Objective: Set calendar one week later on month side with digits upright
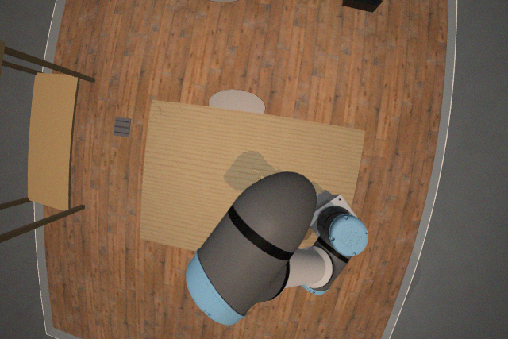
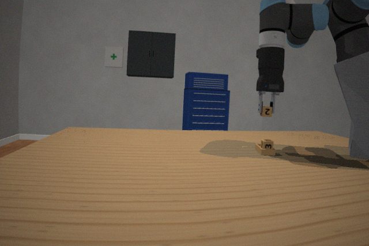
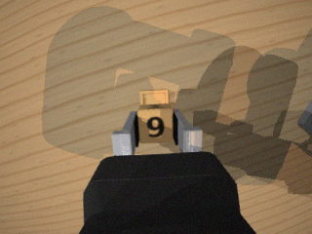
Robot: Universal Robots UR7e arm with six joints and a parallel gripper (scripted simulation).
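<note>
Right now my hand is 10 mm above the wooden date cube. From my hand the other things lie so: wooden calendar tray 20 mm to the left, 130 mm below.
</note>
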